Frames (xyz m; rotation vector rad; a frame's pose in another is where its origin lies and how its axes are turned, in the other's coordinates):
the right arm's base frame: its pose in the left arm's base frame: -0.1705 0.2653 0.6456 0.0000 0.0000 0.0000
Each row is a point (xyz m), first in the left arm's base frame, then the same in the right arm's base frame.
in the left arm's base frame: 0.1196 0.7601 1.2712
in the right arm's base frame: 0.2901 0.4948 0.6256
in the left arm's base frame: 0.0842 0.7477 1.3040
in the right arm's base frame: 0.2547 0.4824 0.6584
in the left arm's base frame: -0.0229 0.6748 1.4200
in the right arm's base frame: 0.1476 0.4095 0.7744
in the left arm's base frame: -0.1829 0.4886 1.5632
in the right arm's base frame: -0.0124 0.2233 0.9176
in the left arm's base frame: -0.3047 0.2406 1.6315
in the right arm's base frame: -0.1342 -0.0247 0.9859
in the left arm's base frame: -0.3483 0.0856 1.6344
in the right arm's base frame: -0.1778 -0.1797 0.9888
